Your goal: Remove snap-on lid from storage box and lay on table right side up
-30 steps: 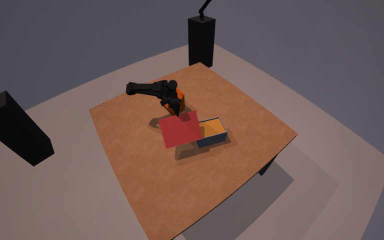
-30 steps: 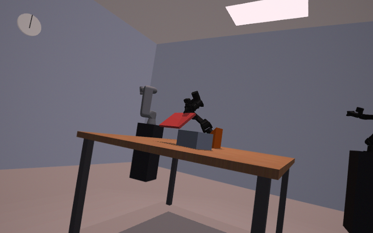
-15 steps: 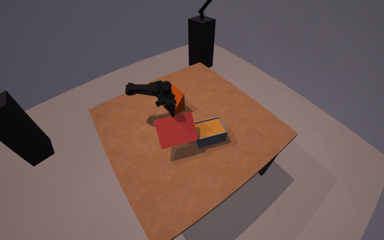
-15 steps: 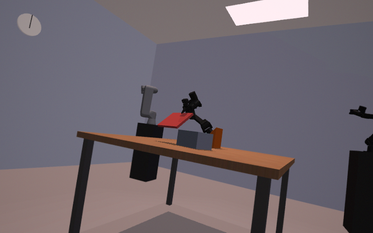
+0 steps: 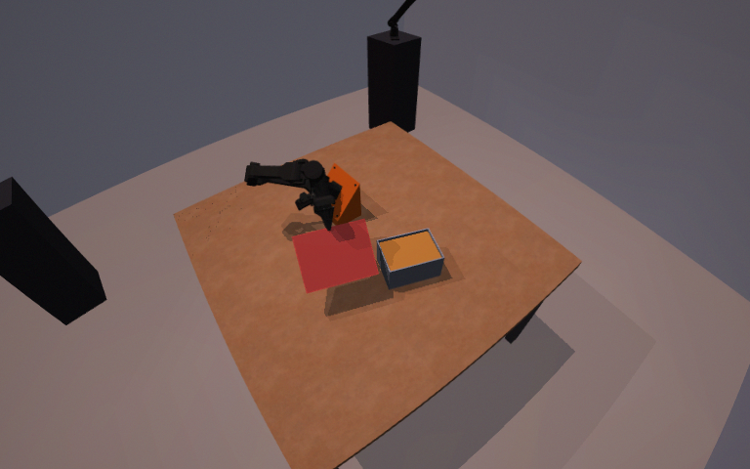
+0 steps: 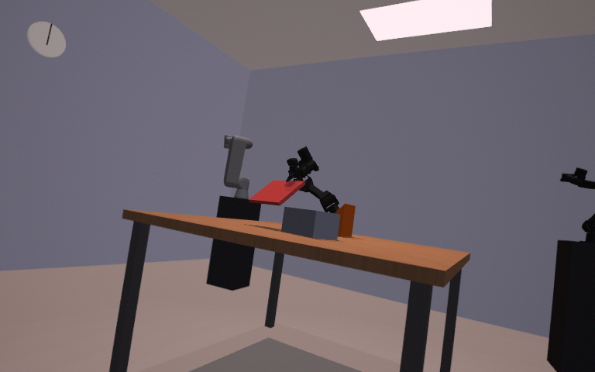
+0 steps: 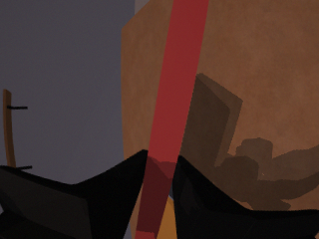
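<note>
Right now the red lid is 6 cm ahead of my gripper tip, 5 cm below it and 3 cm to the right of it. The rest, counted from my gripper tip: grey-blue storage box (22 cm to the left, 18 cm below, 17 cm ahead).
</note>
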